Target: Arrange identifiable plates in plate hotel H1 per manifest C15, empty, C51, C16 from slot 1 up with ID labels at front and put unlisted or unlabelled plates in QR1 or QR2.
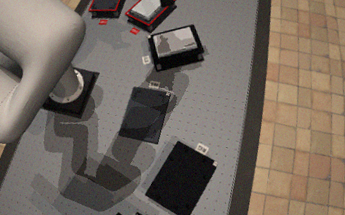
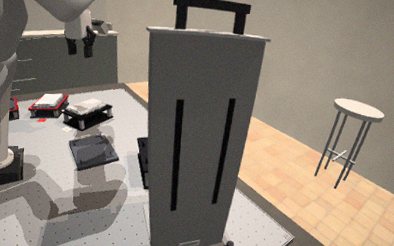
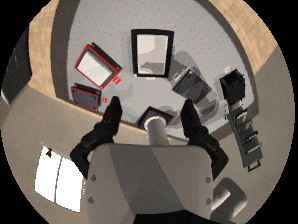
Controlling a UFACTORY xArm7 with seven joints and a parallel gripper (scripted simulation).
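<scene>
The white plate is 210 mm below my hand and 10 mm ahead of it. From my hand the other things lie so: H1 deck label: 570 mm to the right, 270 mm below, 140 mm ahead; then tall grey tower: 660 mm to the right, 70 mm below.
</scene>
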